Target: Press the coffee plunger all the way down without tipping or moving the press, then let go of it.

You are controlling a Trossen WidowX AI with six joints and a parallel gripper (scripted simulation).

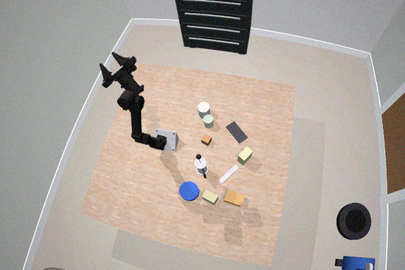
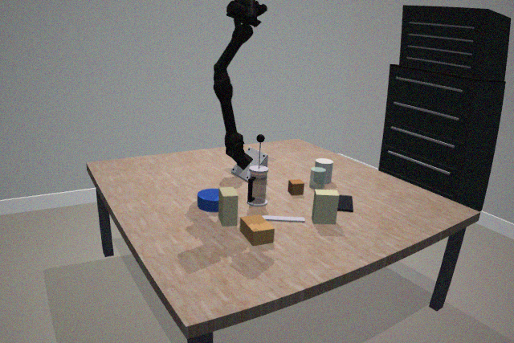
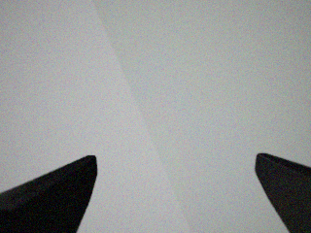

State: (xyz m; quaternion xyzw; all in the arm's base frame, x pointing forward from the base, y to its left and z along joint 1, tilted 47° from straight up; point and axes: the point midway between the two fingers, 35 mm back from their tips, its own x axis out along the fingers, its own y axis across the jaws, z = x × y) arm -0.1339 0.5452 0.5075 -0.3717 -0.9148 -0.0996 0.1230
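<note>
The coffee press lies 720 mm below my gripper tip, 400 mm ahead of it and 130 mm to the right of it. Round my gripper tip: white strip: 840 mm below, 560 mm ahead, 110 mm to the right; dark flat slab: 840 mm below, 540 mm ahead, 190 mm to the left; blue disc: 820 mm below, 350 mm ahead, 280 mm to the right.
</note>
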